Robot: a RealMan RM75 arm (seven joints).
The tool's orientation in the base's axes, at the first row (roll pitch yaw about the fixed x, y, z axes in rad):
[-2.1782, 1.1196, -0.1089]
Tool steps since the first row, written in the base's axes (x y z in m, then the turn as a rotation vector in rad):
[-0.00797, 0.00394, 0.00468, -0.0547, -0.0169, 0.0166]
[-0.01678, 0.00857, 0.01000, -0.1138, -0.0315, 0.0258]
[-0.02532, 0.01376, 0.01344, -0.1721, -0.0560, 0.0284]
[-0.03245, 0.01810, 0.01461, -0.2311, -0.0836, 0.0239]
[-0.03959, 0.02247, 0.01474, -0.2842, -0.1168, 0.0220]
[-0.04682, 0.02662, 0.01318, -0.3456, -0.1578, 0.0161]
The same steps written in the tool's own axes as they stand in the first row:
[-0.00785, 0.00275, 0.00563, -0.0378, 0.0459, 0.0042]
[-0.01668, 0.00561, 0.01206, -0.0711, 0.0968, 0.0141]
[-0.02372, 0.00866, 0.01932, -0.0975, 0.1542, 0.0166]
[-0.02807, 0.01180, 0.02582, -0.1177, 0.2163, 0.0185]
[-0.03149, 0.01532, 0.03261, -0.1375, 0.2754, 0.0124]
[-0.03342, 0.01961, 0.03966, -0.1568, 0.3464, 0.0040]

